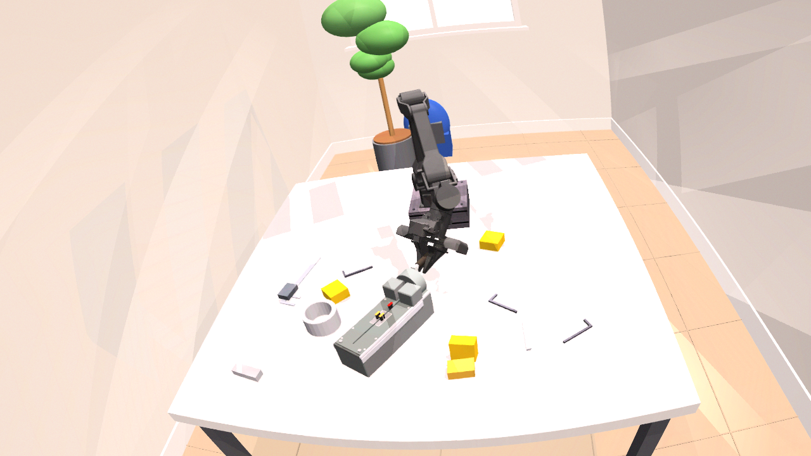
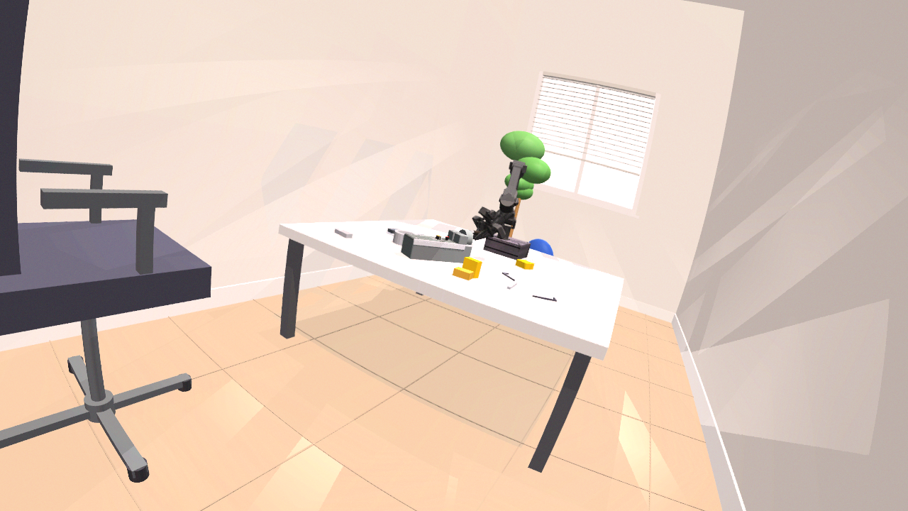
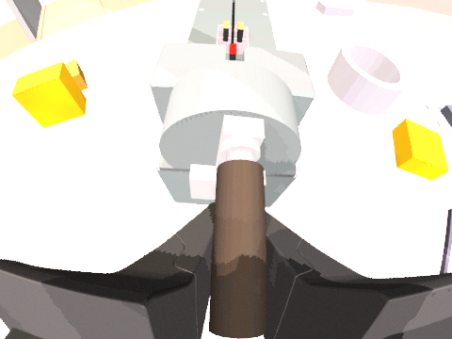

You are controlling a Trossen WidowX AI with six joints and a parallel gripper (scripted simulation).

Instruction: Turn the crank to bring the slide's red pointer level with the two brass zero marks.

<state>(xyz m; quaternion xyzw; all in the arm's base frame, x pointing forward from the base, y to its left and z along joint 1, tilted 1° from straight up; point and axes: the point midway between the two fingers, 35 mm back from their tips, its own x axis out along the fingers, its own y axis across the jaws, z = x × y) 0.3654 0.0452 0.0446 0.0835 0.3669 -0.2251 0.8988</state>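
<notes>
Right now the brown crank handle is 30 mm above my gripper tip, 10 mm to the left of it and 10 mm behind it. From my gripper tip the other things lie so: red pointer 110 mm ahead, 60 mm to the right, 10 mm below.
</notes>
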